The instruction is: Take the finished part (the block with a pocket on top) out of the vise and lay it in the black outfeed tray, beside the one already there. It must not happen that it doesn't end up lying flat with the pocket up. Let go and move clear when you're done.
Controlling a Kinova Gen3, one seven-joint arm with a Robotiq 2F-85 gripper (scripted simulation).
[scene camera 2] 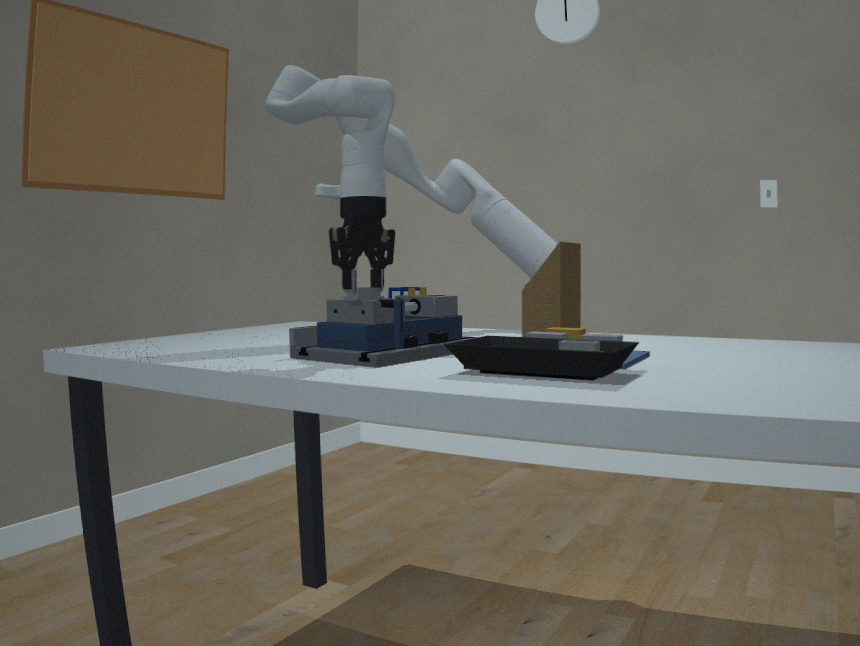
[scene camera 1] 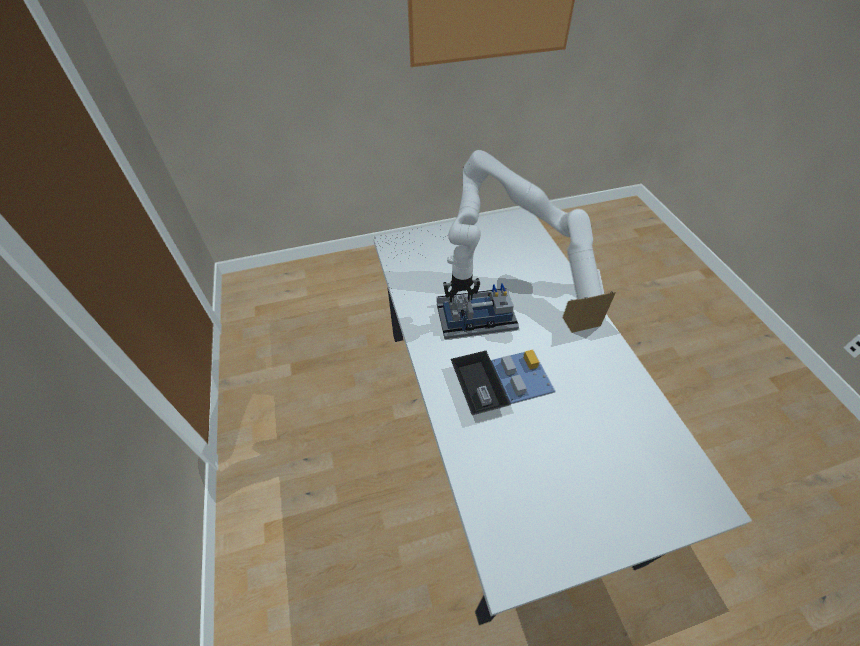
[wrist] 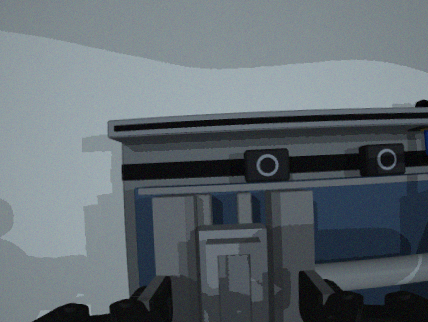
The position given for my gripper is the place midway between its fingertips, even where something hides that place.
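Note:
My gripper point(scene camera 2: 363, 292) is visible; it appears in the wrist view point(wrist: 235, 294) as well.

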